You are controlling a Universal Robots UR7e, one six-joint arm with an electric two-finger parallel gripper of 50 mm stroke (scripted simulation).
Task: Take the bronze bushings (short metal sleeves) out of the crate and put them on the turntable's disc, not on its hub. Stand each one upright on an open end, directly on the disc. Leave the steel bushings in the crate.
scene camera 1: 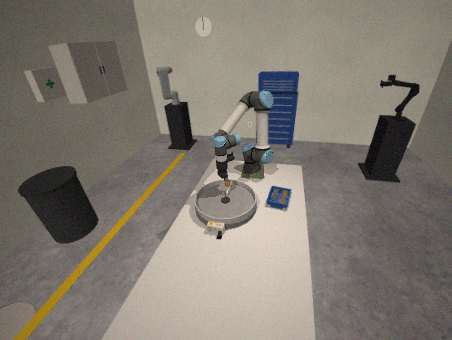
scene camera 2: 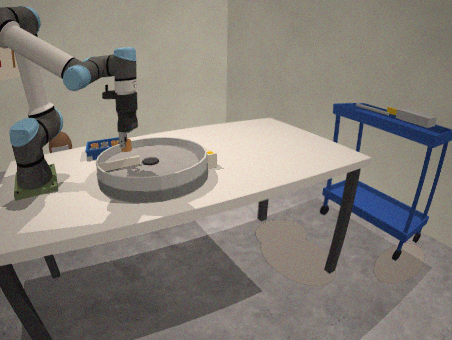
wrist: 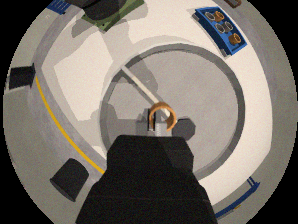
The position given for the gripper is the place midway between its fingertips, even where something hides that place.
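Observation:
Gripper (scene camera 2: 123, 146) visible. Grey turntable (wrist: 203, 97), blue crate (wrist: 225, 48), gripper (wrist: 151, 115) likewise.

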